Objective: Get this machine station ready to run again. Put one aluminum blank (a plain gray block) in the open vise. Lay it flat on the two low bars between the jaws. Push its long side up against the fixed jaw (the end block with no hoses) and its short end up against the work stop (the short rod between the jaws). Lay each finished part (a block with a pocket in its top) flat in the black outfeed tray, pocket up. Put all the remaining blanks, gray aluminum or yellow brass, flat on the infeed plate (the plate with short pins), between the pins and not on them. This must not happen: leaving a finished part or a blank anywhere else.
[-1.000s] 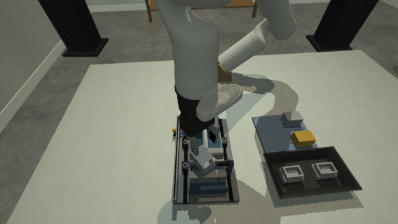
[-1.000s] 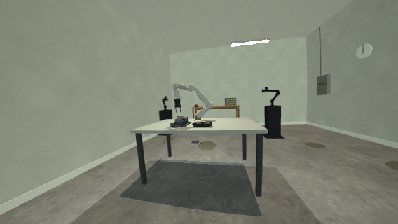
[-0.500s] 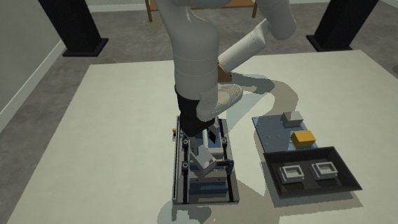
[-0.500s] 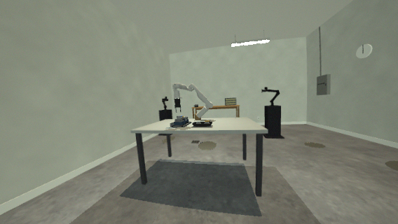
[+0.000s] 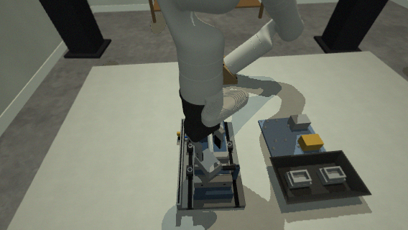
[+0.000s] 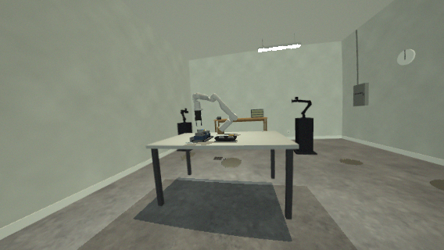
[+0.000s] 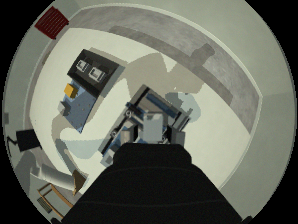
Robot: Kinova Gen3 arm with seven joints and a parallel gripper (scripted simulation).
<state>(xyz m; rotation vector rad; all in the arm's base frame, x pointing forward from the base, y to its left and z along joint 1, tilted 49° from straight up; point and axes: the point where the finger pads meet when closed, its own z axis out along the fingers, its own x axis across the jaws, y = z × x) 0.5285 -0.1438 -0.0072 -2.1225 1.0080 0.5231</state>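
My gripper is now 80 mm above the gray aluminum blank. Also, from my hand: yellow brass blank: 120 mm behind, 350 mm to the left, 170 mm below.
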